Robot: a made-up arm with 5 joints. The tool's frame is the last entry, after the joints.
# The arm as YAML. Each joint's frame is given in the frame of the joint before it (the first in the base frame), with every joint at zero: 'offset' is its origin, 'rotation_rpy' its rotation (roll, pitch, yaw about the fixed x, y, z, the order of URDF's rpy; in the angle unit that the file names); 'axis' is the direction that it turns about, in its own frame. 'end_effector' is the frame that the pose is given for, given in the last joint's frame.
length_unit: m
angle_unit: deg
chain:
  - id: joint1
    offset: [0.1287, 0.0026, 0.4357]
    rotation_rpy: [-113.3, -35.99, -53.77]
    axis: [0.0, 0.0, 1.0]
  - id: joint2
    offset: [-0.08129, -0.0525, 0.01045]
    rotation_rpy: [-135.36, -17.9, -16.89]
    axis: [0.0, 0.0, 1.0]
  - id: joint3
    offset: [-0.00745, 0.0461, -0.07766]
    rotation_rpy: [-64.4, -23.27, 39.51]
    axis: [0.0, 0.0, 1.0]
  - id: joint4
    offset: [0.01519, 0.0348, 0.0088]
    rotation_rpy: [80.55, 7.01, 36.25]
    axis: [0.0, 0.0, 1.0]
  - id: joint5
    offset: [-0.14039, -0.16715, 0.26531]
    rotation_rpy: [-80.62, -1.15, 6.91]
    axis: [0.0, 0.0, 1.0]
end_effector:
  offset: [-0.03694, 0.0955, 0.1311]
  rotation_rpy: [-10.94, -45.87, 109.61]
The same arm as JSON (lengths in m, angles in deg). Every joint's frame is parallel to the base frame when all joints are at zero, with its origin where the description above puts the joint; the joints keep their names.
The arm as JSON. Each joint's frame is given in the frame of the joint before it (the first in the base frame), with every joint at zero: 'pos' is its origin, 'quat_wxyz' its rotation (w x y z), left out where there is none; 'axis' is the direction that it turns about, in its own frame. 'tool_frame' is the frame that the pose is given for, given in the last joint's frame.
{
  "length_unit": "m",
  "angle_unit": "deg",
  "joints": [
    {
      "joint": "joint1",
      "pos": [
        0.1287,
        0.0026,
        0.4357
      ],
      "axis": [
        0.878256,
        0.355323,
        -0.32002
      ]
    },
    {
      "joint": "joint2",
      "pos": [
        -0.0297,
        0.0919,
        -0.0121
      ],
      "axis": [
        -0.396996,
        -0.917792,
        0.0072
      ]
    },
    {
      "joint": "joint3",
      "pos": [
        -0.0015,
        0.0855,
        0.03
      ],
      "axis": [
        -1.0,
        0.0001,
        -0.0001
      ]
    },
    {
      "joint": "joint4",
      "pos": [
        -0.0088,
        0.0251,
        0.0285
      ],
      "axis": [
        -0.163002,
        -0.963711,
        0.211402
      ]
    },
    {
      "joint": "joint5",
      "pos": [
        0.1033,
        -0.3136,
        -0.095
      ],
      "axis": [
        -1.0,
        0.0001,
        0.0
      ]
    }
  ],
  "tool_frame": {
    "pos": [
      -0.1311,
      0.0865,
      -0.0548
    ],
    "quat_wxyz": [
      0.153574,
      -0.342872,
      -0.532377,
      0.75857
    ]
  }
}

